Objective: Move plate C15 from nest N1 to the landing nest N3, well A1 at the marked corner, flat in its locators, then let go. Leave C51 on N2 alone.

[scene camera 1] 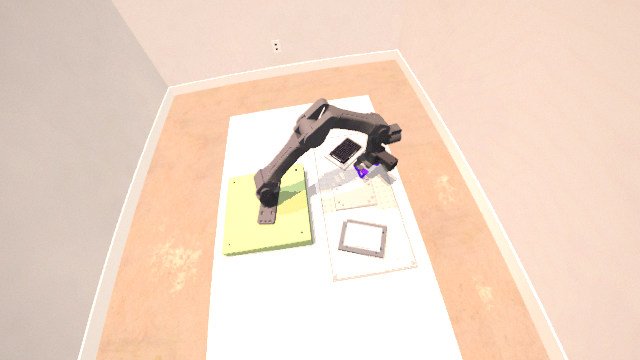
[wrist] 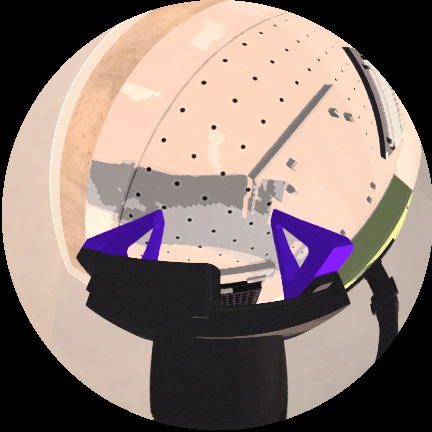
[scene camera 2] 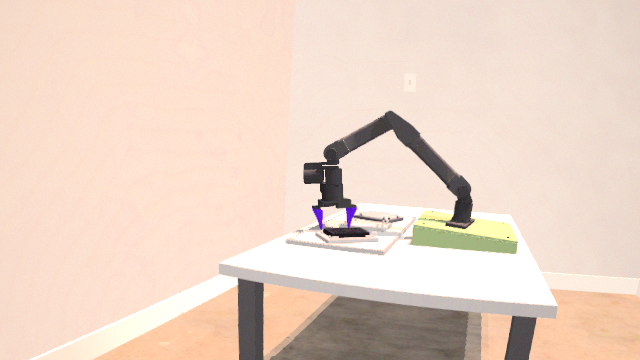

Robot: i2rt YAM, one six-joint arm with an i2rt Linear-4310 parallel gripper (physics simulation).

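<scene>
My gripper (scene camera 1: 369,169) (scene camera 2: 335,228) (wrist: 217,214) is open and empty, its purple fingers pointing down above the pegboard, beside the black plate. The black plate (scene camera 1: 346,151) (scene camera 2: 346,232) (wrist: 240,298) sits on a white nest (scene camera 1: 345,166) (scene camera 2: 350,239), turned at an angle; the gripper body partly hides it in the wrist view. A pale nest (scene camera 1: 356,201) (wrist: 320,145) with small locator blocks stands in the middle, with no plate on it. A dark grey nest (scene camera 1: 342,236) (scene camera 2: 399,218) (wrist: 368,95) frames a pale plate (scene camera 1: 364,237) (wrist: 392,100). Plate and nest labels and well A1 cannot be read.
The nests stand on a pale pegboard (scene camera 1: 370,272) (scene camera 2: 300,240) (wrist: 215,95) on the white table (scene camera 1: 270,305) (scene camera 2: 400,275). The arm's yellow-green base block (scene camera 1: 245,220) (scene camera 2: 465,242) (wrist: 367,230) stands beside the board. The arm reaches over the table near the black plate.
</scene>
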